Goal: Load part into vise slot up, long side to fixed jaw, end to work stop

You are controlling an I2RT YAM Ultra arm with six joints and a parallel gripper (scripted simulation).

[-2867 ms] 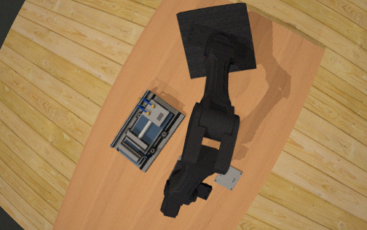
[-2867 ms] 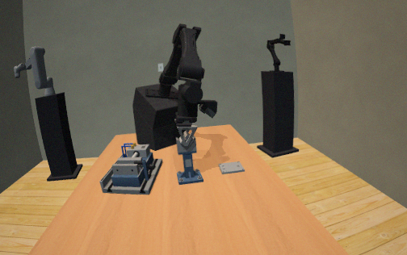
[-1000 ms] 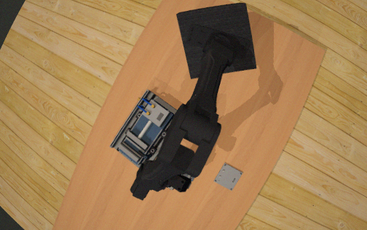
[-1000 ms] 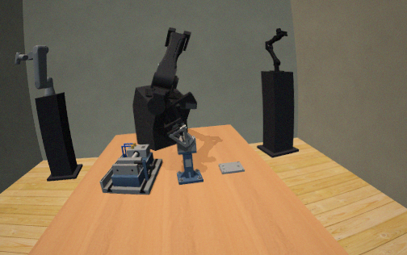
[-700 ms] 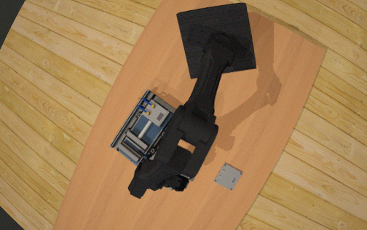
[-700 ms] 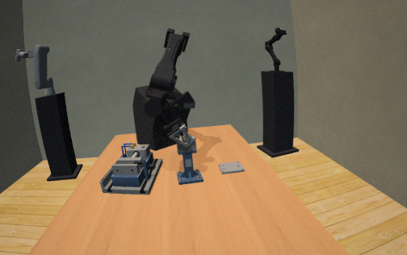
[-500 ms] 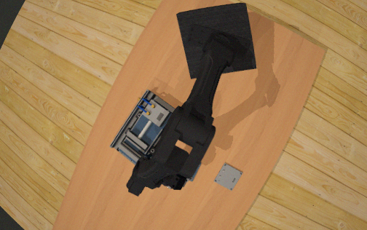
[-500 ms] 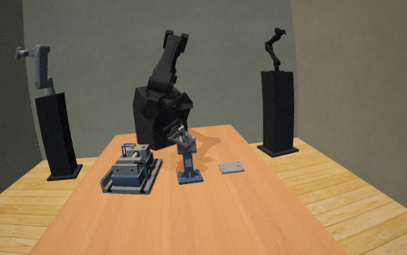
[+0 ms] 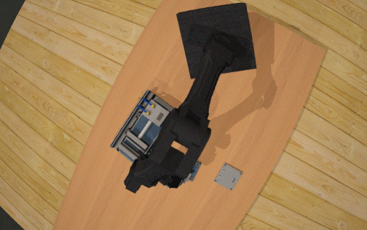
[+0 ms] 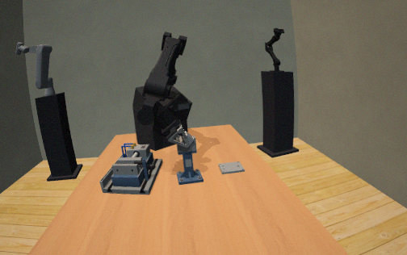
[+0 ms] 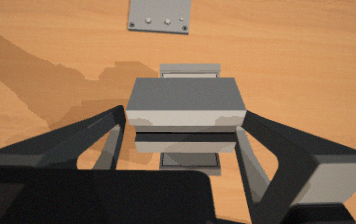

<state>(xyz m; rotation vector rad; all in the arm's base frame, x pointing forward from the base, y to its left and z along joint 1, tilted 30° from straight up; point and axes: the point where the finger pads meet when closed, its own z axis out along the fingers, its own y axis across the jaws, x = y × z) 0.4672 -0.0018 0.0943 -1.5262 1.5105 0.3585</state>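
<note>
Right now the part is 10 mm above my hand. The rest, counted from my hand: black rod 180 mm to the right, 60 mm below, 10 mm ahead; then infeed plate 180 mm to the left, 140 mm below, 10 mm behind; then moving jaw 220 mm to the right, 70 mm below, 40 mm behind.
</note>
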